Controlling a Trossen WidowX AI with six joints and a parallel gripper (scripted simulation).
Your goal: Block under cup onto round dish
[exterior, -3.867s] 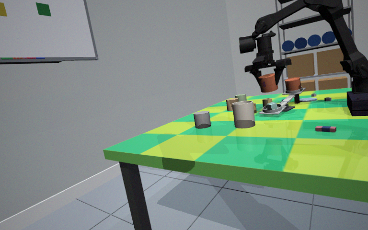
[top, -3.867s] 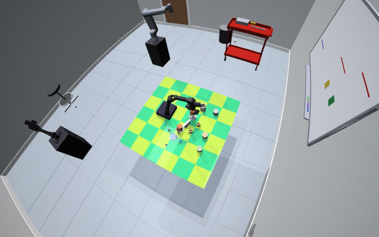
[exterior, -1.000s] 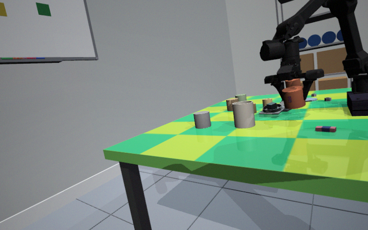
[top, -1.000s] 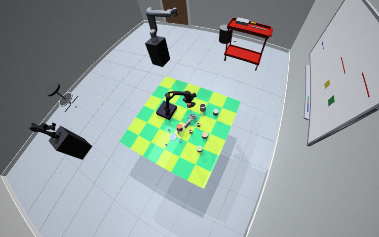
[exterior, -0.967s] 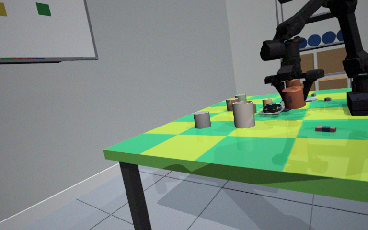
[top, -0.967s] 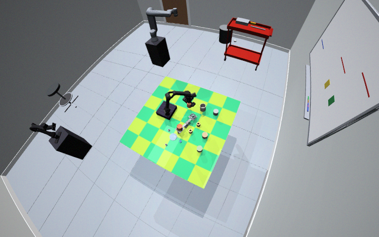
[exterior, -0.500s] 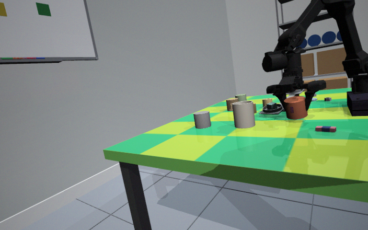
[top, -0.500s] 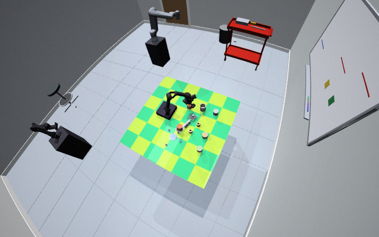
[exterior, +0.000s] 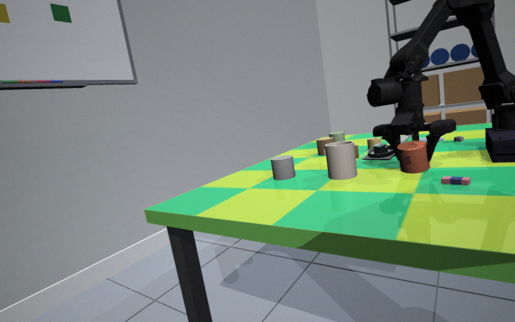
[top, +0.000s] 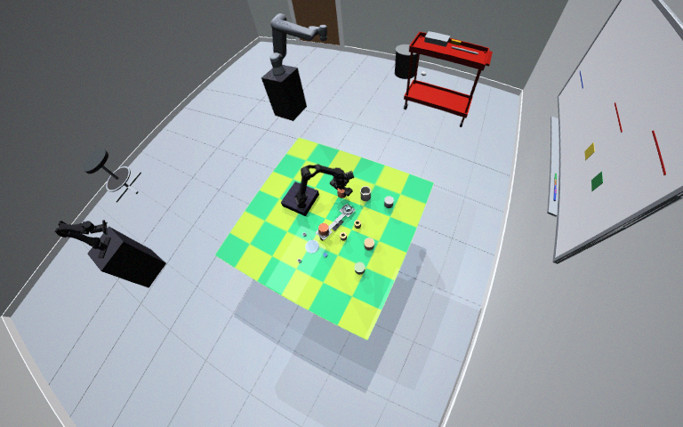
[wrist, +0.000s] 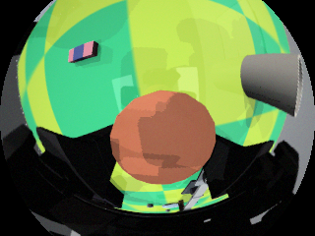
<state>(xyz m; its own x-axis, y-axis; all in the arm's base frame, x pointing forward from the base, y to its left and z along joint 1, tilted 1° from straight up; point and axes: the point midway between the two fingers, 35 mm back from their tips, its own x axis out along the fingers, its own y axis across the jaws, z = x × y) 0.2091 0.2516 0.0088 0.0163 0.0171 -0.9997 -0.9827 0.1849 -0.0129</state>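
The grey-green block lies 110 mm to the right of my gripper tip, 110 mm ahead of it and 10 mm above it. From my gripper tip the other things lie so: beige cup (170 mm ahead, 60 mm to the left, 20 mm above); grey cylinder (380 mm ahead, 80 mm to the left, 10 mm above); pink-and-blue block (110 mm to the left, 100 mm behind, 20 mm below).
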